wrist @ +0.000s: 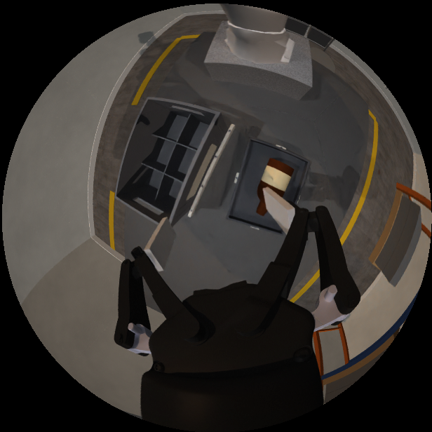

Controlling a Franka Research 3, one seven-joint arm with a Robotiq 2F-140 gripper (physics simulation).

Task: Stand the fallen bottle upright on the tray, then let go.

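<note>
A brown bottle (pixel 276 177) with a cream label lies on its side in the dark tray (pixel 244 200), right of the view's centre. Its wide body points towards the top of the view and its neck towards the bottom. My gripper (pixel 216 212) is wide open with no object between its fingers. It hangs above the work surface, and its right finger pad overlaps the bottle's neck area in the view, hiding part of the bottle and the tray's lower right edge.
A grey crate (pixel 131 170) with several compartments stands left of the tray. A long pale bar (pixel 212 169) runs between them. The robot's base stands on a speckled grey block (pixel 257 72) at the top. A grey panel (pixel 400 237) with orange parts is at the far right.
</note>
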